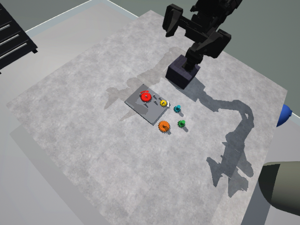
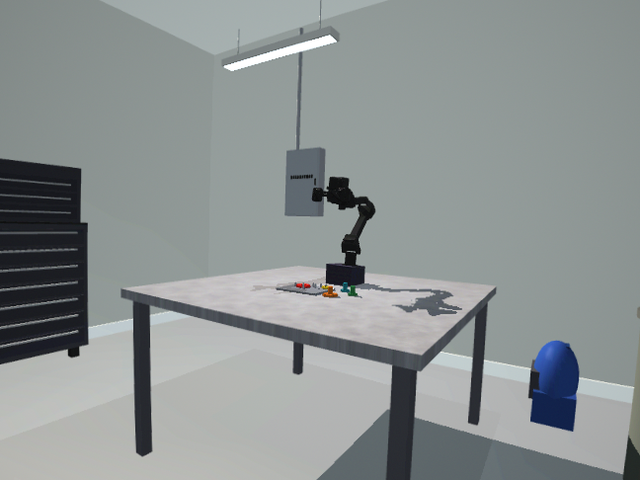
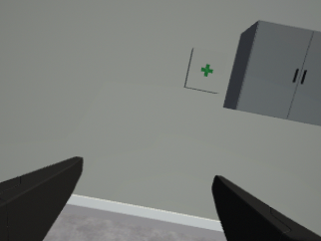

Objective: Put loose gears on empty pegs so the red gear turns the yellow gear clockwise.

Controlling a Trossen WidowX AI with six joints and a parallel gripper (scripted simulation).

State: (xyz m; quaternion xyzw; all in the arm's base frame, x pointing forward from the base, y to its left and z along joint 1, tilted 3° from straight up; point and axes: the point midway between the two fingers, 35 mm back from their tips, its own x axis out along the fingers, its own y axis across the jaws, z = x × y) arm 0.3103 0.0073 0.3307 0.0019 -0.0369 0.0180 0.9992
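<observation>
Now: the orange gear 430 mm below my gripper tip, 80 mm to the left of it and 40 mm ahead of it. The rest, counted from my gripper tip: white arrow (430 mm below, 90 mm behind, 20 mm to the left); yellow gear (430 mm below, 70 mm behind, 10 mm to the right); red gear (430 mm below, 110 mm to the right, 30 mm behind).
</observation>
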